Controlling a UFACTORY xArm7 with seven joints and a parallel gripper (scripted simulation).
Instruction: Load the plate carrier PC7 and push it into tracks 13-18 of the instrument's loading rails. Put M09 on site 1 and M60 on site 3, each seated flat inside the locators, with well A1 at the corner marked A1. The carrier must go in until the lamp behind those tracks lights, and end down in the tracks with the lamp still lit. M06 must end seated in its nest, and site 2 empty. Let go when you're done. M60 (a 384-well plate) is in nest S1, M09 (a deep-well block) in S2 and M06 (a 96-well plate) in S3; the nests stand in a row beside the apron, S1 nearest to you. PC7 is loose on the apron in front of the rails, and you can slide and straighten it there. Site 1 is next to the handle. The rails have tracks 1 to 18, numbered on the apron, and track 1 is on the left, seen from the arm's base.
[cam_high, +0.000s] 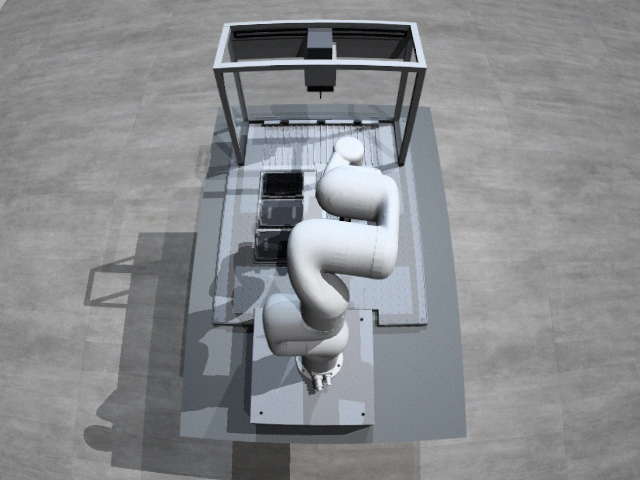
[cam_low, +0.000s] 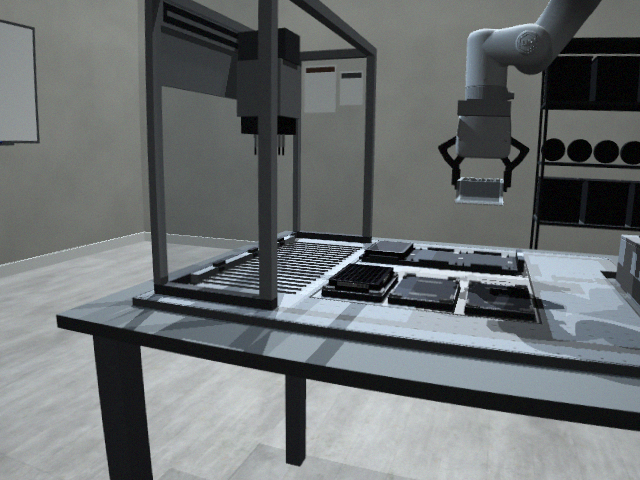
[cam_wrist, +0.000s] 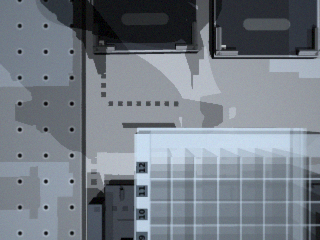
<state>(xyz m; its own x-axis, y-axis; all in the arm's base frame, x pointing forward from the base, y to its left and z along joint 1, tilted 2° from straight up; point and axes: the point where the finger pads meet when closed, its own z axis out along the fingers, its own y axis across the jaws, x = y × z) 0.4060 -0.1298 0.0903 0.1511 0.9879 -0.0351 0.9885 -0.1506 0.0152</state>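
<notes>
Right now my hand is 70 mm short of the plate carrier PC7, 70 mm to the left of it and 150 mm above it. From my hand the other things lie so: deep-well block M09: 10 mm below; then nest S1: 10 mm behind, 210 mm to the left, 160 mm below; then nest S2: 100 mm ahead, 180 mm to the left, 160 mm below.
</notes>
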